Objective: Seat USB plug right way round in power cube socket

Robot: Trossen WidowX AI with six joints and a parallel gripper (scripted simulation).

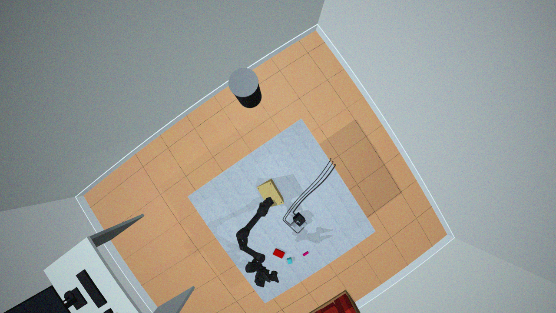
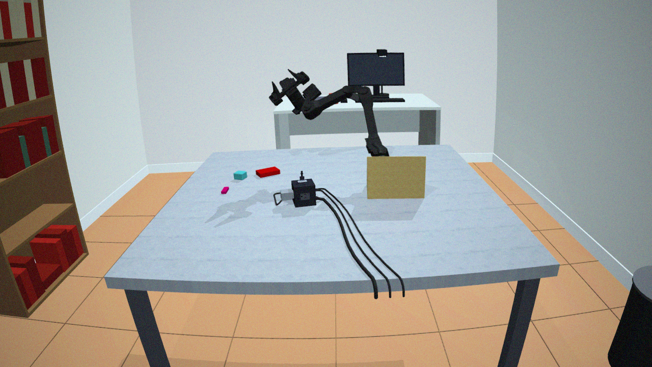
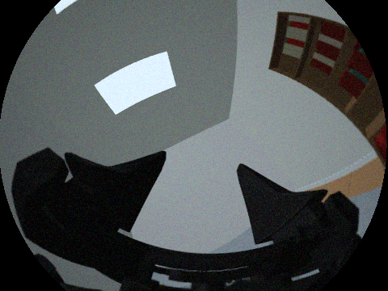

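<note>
Right now my gripper tip is 110 mm past the USB plug, 300 mm to the right of it and 340 mm above it. The rest, counted from my gripper tip: red block (90 mm ahead, 10 mm to the right, 430 mm below); then magenta piece (220 mm ahead, 200 mm to the left, 430 mm below); then cyan cube (200 mm ahead, 40 mm to the left, 420 mm below).
</note>
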